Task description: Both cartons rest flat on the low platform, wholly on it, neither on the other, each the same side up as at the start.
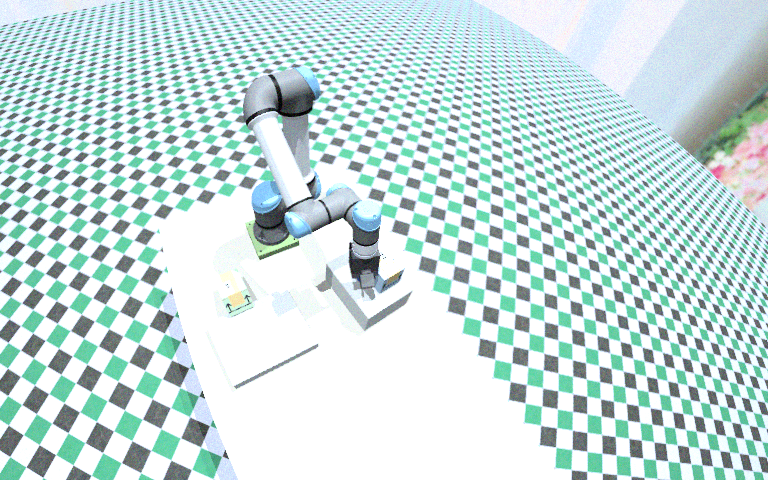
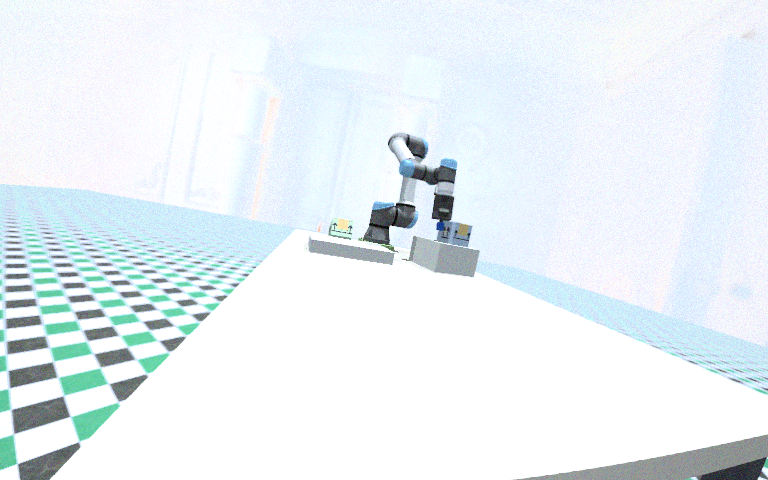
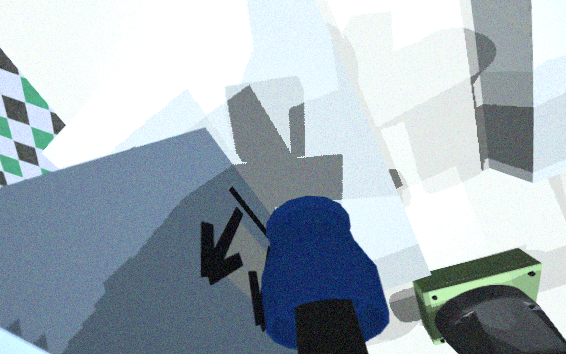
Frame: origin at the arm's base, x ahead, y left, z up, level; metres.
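Where they show: hand, tool point: (image 2: pixel 439 230) (image 3: pixel 308 231); arm's base, link origin: (image 1: pixel 271 230) (image 2: pixel 376 241) (image 3: pixel 479 313).
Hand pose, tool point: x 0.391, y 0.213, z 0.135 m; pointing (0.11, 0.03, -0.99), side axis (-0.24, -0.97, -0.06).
Each offset is from my tool point to the top centre of the thing.
A blue-grey carton {0.017 m back, 0.076 m left, 0.047 m up} (image 1: pixel 394 278) (image 2: pixel 456 233) (image 3: pixel 123 213) with black arrows stands upright on a tall grey block {0.020 m back, 0.045 m left, 0.049 m down} (image 1: pixel 374 314) (image 2: pixel 443 260). My blue suction cup (image 2: pixel 440 226) (image 3: pixel 310 228) points down close beside the carton's arrow-marked side face, near its top edge. It is not sealed on the carton and carries nothing. A green carton {0.152 m back, 0.424 m right, 0.038 m down} (image 1: pixel 238 302) (image 2: pixel 341 227) with a tan label rests flat on the low white platform {0.023 m ahead, 0.377 m right, 0.121 m down} (image 1: pixel 271 356) (image 2: pixel 348 250), to the left of the block.
The arm's green base plate (image 1: pixel 273 248) (image 3: pixel 466 278) sits behind the platform and the block. Both stand on a white table top with a checkered floor around it.
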